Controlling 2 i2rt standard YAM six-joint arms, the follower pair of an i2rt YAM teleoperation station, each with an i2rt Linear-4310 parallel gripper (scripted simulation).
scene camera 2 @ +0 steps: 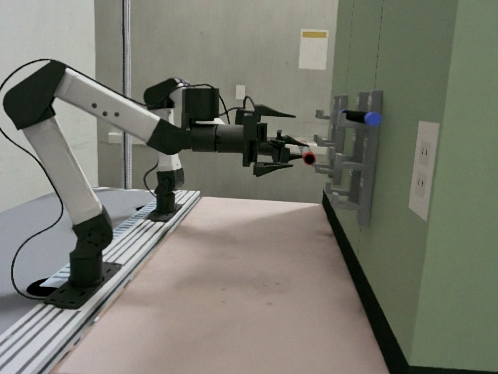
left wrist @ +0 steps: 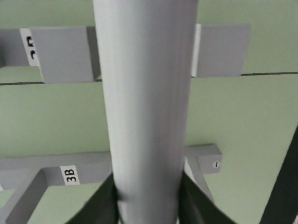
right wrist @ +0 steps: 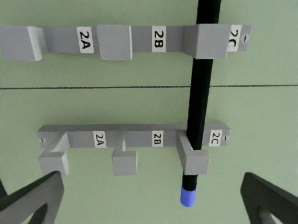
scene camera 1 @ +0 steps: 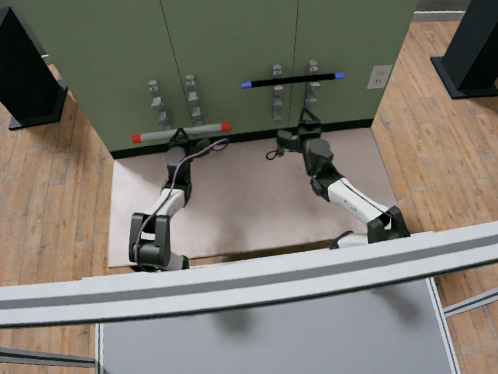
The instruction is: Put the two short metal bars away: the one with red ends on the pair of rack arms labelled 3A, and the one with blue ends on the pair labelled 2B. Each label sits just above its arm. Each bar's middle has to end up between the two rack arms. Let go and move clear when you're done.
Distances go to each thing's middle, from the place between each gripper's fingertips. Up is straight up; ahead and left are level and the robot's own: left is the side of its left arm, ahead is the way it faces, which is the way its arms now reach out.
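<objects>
From my right hand, the outlet plate (scene camera 2: 427,131) is 31 cm to the right and 16 cm ahead. Counting from that same right hand, there's a red-ended grey bar (scene camera 1: 220,127) that sits 40 cm to the left, 5 cm ahead and 6 cm below.
As for my left hand, the red-ended grey bar is right at it, and the outlet plate is 110 mm ahead of that hand, 720 mm to the right of it and 60 mm above it.
</objects>
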